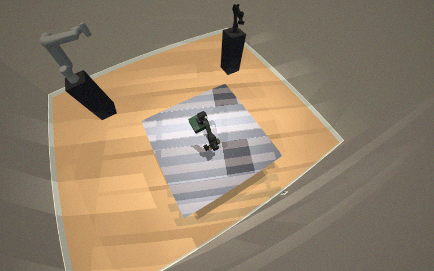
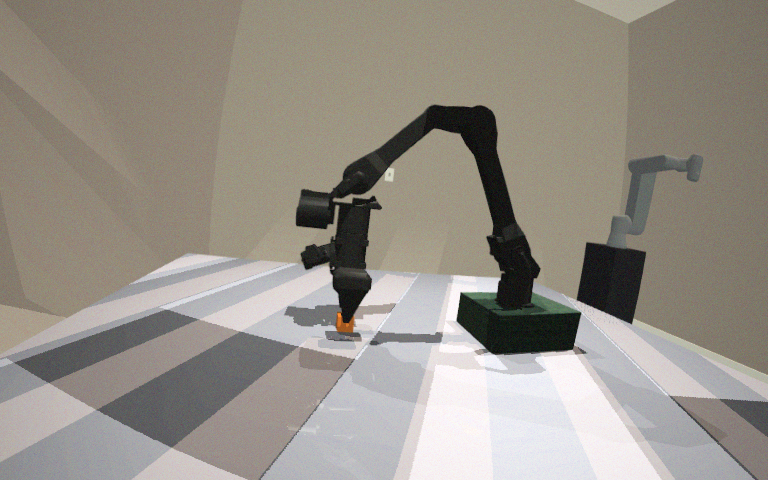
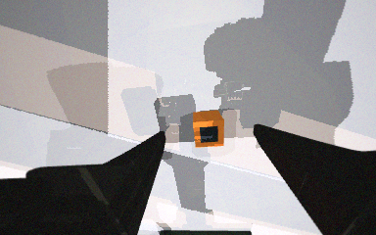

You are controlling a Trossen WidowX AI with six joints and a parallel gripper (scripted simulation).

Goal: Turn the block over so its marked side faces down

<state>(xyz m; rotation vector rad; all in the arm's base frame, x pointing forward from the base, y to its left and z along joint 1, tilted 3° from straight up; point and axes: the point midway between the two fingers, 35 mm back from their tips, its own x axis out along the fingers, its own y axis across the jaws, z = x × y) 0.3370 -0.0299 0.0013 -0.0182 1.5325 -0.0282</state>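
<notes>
My gripper tip is 10 mm above the orange block.
</notes>
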